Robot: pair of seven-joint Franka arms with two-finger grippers.
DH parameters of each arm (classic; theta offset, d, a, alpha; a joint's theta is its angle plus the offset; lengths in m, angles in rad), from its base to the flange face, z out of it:
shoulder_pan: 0 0.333 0 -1.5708
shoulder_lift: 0 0 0 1.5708
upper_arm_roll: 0 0.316 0.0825 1.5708
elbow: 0 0 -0.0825 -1.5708
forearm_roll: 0 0.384 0 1.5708
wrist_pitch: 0 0 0.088 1.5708
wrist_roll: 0 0.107 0 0
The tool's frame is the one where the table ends.
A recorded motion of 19 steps. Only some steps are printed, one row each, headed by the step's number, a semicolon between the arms.
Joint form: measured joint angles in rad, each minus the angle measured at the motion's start. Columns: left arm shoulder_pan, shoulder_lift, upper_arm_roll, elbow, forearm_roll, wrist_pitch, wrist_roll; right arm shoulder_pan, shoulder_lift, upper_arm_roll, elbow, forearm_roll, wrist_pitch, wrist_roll.
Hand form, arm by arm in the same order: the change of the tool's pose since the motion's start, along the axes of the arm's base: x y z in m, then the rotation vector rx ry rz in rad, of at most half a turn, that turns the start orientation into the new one. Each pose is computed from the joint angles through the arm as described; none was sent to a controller.
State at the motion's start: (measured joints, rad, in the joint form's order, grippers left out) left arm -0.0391 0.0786 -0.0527 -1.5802 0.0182 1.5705 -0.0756; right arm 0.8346 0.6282 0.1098 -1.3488 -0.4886 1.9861 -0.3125
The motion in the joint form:
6: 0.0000 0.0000 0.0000 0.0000 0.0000 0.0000 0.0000; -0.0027 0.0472 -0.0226 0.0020 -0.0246 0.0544 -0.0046
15: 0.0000 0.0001 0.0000 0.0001 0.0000 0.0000 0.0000; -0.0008 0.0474 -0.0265 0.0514 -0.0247 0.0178 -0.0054
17: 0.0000 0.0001 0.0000 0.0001 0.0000 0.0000 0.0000; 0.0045 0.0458 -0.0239 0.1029 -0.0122 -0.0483 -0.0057
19: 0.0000 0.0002 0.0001 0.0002 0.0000 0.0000 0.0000; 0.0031 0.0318 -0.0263 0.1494 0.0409 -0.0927 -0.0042
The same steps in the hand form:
6: 0.0000 0.0000 0.0000 0.0000 0.0000 0.0000; 0.0144 -0.0032 -0.0292 -0.0120 -0.0184 0.0145
15: 0.0000 0.0000 0.0000 0.0000 0.0000 0.0000; 0.0210 -0.0016 -0.0087 -0.0060 -0.0360 -0.0033
17: 0.0000 0.0000 0.0000 0.0000 0.0000 0.0000; 0.0212 0.0005 0.0117 -0.0107 -0.0308 -0.0297
19: 0.0001 0.0001 0.0000 0.0000 0.0000 0.0001; 0.0233 -0.0005 0.0395 0.0295 -0.0092 -0.0710

